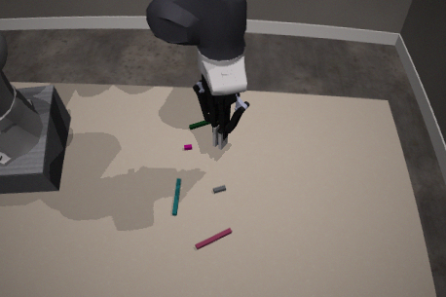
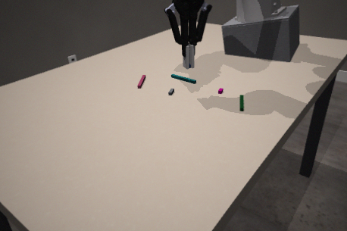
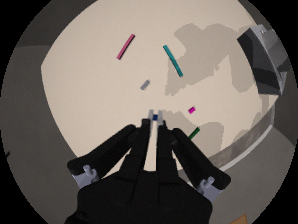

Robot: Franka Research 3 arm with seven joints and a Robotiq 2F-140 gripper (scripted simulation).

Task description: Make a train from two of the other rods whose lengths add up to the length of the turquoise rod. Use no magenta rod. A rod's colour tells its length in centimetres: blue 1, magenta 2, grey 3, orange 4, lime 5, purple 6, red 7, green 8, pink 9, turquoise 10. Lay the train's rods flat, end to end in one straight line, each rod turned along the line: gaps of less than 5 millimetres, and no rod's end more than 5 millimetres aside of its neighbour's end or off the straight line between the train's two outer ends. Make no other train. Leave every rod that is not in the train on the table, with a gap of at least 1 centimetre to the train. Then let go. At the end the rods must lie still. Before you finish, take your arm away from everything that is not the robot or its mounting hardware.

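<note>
Now: hand 130 mm above the grey rod, 60 mm to the left of it and 10 mm short of it. Round my hand: blue rod 30 mm below; turquoise rod 130 mm below, 100 mm to the right, 90 mm behind; magenta rod 130 mm below, 90 mm behind, 50 mm to the left.
</note>
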